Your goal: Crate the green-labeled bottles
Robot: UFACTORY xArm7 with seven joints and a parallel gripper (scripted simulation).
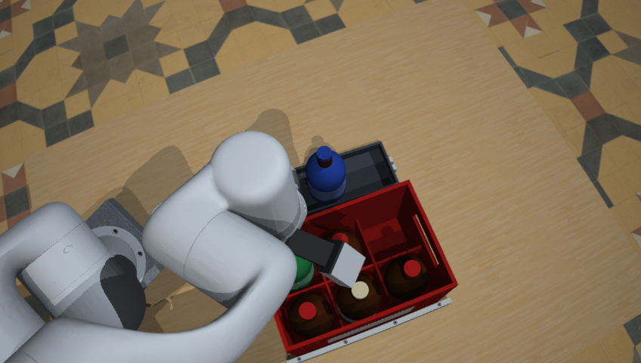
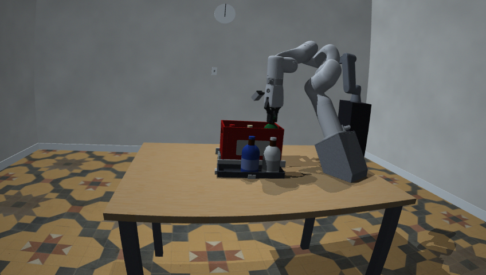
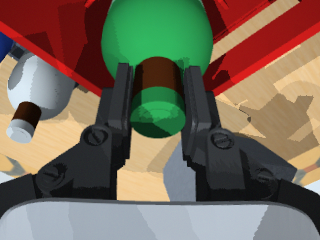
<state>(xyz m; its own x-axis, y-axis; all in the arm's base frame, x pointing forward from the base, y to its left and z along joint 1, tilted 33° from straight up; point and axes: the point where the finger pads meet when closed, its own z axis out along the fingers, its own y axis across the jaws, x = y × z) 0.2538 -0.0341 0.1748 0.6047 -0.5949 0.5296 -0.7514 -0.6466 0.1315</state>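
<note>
My gripper is now 70 mm above the green bottle. Also, from my hand: white bottle (40 mm ahead, 160 mm to the left, 130 mm below); then red crate (80 mm ahead, 50 mm to the right, 130 mm below); then blue bottle (130 mm ahead, 140 mm to the left, 130 mm below).
</note>
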